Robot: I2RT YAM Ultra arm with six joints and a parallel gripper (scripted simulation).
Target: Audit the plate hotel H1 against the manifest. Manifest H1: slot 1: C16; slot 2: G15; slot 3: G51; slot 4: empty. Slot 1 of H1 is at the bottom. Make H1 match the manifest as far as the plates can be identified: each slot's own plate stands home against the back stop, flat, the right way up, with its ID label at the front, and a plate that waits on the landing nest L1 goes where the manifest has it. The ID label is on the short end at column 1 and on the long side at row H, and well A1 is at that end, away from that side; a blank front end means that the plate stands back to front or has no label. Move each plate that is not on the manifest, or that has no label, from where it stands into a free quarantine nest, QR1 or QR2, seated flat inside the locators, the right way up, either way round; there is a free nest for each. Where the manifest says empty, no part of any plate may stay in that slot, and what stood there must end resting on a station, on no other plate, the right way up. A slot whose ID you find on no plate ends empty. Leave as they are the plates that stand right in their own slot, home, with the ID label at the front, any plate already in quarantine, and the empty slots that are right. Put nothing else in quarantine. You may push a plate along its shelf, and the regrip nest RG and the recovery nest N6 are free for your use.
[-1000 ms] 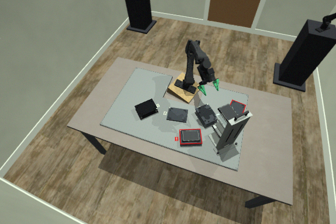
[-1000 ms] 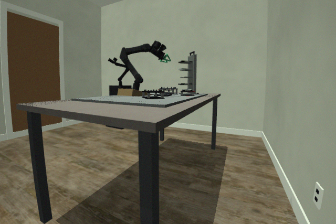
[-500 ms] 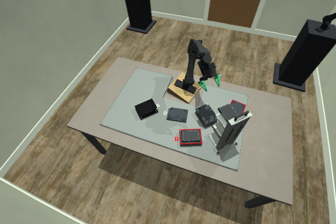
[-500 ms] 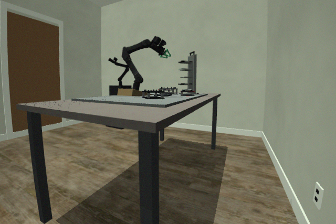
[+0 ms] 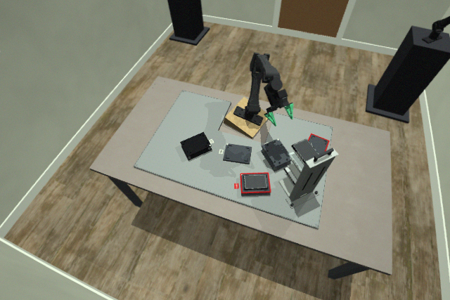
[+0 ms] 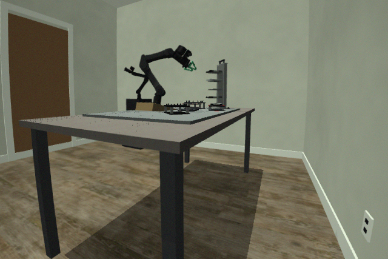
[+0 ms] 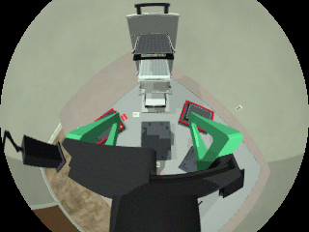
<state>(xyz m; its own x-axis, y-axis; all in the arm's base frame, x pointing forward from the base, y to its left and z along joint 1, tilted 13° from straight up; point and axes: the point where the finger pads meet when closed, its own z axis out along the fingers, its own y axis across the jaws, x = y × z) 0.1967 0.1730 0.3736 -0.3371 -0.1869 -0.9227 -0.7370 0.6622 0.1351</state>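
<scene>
Now: hand 15 cm to the right of the pale plate labelled G51, 13 cm short of it and 8 cm above it.
</scene>
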